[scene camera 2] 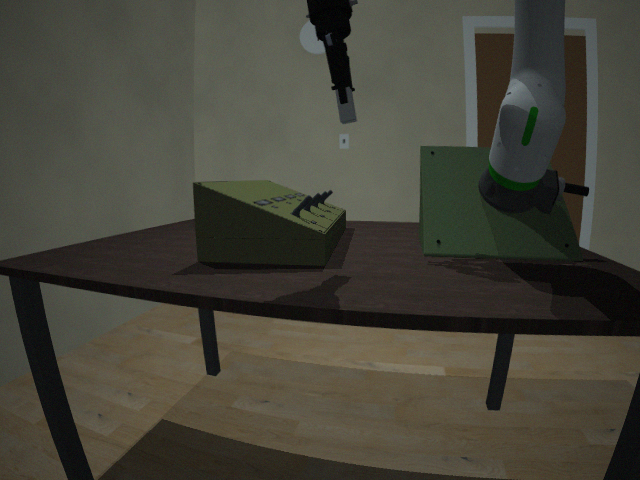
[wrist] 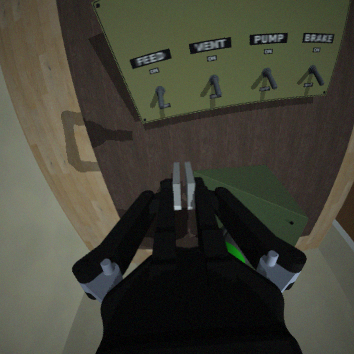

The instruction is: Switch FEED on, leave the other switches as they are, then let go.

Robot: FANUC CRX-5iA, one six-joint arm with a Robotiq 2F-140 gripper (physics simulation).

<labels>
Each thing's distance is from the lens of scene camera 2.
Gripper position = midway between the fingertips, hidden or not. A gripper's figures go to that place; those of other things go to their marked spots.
my gripper (scene camera 2: 348, 121): 71 cm
switch box (scene camera 2: 254, 222): 64 cm
</labels>
